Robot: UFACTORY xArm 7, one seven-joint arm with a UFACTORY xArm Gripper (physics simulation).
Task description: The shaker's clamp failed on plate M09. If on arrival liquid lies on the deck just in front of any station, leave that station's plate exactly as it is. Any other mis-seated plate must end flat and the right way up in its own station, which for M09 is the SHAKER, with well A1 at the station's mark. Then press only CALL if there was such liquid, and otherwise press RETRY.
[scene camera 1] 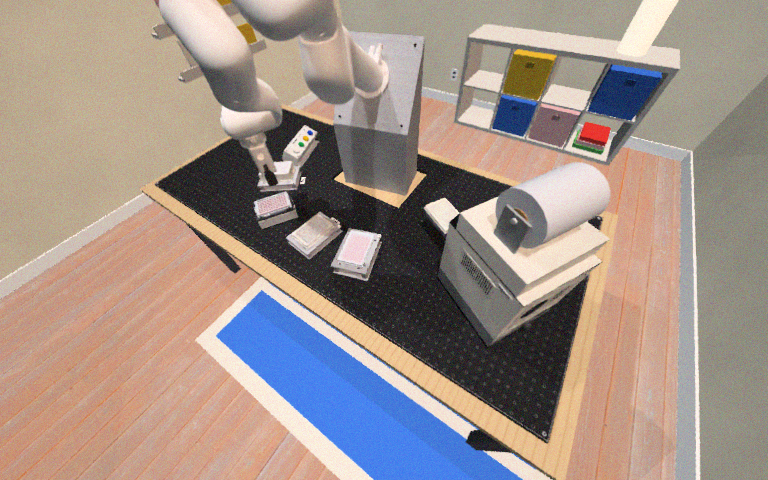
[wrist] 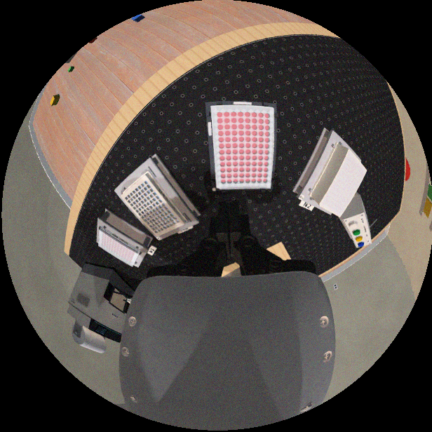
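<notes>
A plate with pink wells lies wells up, looking nearly flat, on a dark-rimmed station. Its name and A1 mark cannot be read. My gripper is shut and empty, raised above the deck, near that plate's lower edge in the wrist view. The N2 station carries a white block-like piece. A plate with grey wells and another pink plate sit on other stations. The button panel has green, yellow and blue buttons. No liquid can be made out.
The button panel stands behind N2. A tall grey pedestal stands behind the stations on a wooden base. A large instrument with a white roll stands at the other end of the black deck.
</notes>
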